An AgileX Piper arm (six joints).
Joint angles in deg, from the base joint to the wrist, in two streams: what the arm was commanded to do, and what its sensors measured. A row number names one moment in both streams.
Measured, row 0:
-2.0, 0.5, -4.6, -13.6, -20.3, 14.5
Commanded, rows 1 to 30:
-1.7, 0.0, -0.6, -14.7, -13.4, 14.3
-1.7, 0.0, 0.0, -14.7, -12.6, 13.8
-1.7, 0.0, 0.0, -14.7, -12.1, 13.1
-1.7, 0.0, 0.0, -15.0, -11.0, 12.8
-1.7, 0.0, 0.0, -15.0, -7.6, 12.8
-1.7, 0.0, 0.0, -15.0, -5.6, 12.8
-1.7, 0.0, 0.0, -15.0, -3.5, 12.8
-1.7, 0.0, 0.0, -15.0, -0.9, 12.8
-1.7, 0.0, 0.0, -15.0, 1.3, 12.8
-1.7, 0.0, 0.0, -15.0, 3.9, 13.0
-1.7, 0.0, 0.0, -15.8, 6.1, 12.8
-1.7, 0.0, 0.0, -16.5, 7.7, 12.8
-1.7, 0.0, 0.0, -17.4, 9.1, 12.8
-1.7, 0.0, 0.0, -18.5, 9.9, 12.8
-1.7, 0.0, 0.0, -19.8, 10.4, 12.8
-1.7, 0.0, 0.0, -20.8, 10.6, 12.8
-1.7, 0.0, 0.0, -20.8, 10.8, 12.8
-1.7, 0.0, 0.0, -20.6, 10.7, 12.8
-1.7, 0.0, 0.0, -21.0, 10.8, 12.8
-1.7, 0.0, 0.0, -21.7, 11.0, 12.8
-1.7, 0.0, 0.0, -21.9, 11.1, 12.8
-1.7, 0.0, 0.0, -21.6, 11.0, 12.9
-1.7, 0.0, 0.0, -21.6, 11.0, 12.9
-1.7, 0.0, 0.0, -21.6, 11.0, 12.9
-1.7, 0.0, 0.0, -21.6, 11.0, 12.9
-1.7, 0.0, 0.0, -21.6, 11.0, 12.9
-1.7, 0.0, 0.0, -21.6, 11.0, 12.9
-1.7, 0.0, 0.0, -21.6, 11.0, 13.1
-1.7, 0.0, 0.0, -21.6, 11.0, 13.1
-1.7, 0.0, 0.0, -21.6, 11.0, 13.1
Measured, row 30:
-1.9, 0.3, -0.1, -20.9, 10.9, 13.1
